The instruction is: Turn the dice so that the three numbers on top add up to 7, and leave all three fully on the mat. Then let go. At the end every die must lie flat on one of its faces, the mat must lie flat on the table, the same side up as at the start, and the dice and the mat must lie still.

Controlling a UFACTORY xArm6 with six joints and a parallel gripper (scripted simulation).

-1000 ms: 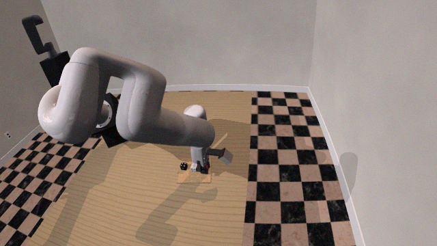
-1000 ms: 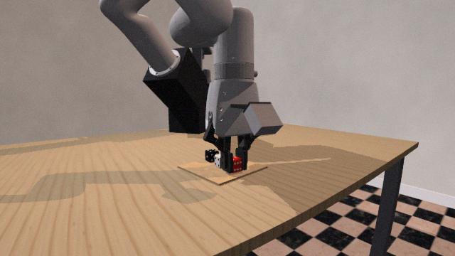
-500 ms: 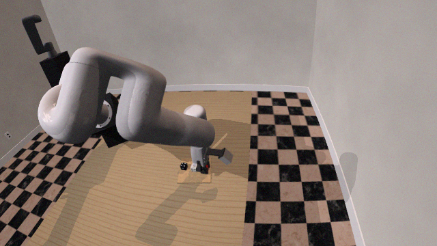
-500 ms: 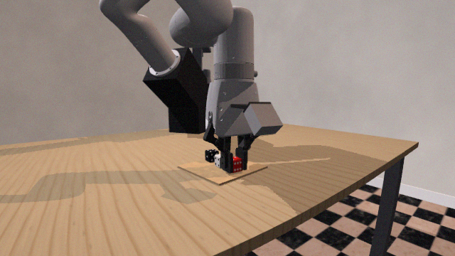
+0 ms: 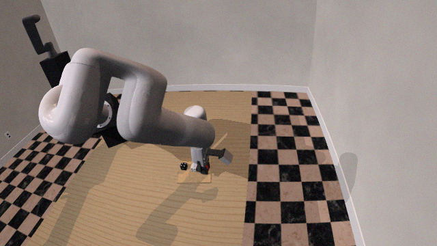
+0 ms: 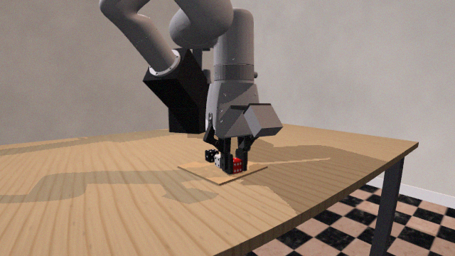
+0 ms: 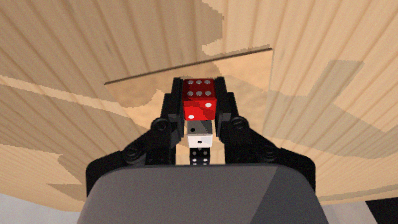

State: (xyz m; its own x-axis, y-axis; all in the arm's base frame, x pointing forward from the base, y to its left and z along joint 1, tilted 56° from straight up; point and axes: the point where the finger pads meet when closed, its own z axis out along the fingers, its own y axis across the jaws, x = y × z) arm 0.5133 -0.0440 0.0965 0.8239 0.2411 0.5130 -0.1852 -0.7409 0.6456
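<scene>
My gripper is now 1 cm above the red die. Also, from my hand: white die 5 cm behind, 1 cm to the left, 1 cm below; then tan mat 5 cm behind, 3 cm below, 1 cm to the left; then black die 9 cm behind, 2 cm to the left, 1 cm below.
</scene>
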